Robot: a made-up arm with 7 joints.
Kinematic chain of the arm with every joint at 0, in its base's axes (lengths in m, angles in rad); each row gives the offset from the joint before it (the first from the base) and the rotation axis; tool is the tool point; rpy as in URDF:
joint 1: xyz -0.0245 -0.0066 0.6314 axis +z
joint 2: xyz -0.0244 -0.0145 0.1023 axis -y
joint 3: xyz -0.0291 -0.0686 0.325 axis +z
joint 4: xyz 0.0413 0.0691 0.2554 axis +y
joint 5: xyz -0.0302 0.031 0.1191 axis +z
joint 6: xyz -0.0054 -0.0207 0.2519 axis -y
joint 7: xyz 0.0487 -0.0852 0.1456 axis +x
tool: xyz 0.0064 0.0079 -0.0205 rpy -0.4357 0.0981 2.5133
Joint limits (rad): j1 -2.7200..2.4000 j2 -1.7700..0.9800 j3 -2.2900..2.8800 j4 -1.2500..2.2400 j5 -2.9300..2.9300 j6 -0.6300..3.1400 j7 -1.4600..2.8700
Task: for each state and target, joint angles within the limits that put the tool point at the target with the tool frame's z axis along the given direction. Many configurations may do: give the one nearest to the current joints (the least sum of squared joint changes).
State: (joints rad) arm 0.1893 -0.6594 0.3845 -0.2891 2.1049 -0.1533 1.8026
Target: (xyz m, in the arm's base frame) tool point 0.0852 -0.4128 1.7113 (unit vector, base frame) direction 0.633 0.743 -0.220
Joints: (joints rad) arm -0.4866 -0.6380 1.1452 -0.8078 2.1658 0.0736 2.1401
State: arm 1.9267 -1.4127 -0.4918 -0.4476 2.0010 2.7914 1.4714
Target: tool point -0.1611 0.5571 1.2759 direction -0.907 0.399 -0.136
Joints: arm 1.7726 -0.9224 -0.1962 -0.7752 2.3110 2.9747 1.3883
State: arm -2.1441 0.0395 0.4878 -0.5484 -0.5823 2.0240 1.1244
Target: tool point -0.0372 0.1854 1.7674 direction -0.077 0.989 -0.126
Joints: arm -2.0966 -0.1239 0.4446 -0.2149 -0.5580 1.1506 0.4651
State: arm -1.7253 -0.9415 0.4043 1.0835 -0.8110 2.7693 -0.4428
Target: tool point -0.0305 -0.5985 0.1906 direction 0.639 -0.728 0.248
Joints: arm -1.5522 -1.7149 -0.1113 1.8065 -0.7540 1.8519 -0.3398
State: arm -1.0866 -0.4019 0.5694 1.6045 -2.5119 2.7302 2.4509
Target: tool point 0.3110 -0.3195 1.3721 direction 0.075 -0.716 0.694
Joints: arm -1.2612 -0.5819 0.5500 0.8937 -2.1342 2.8183 2.3249
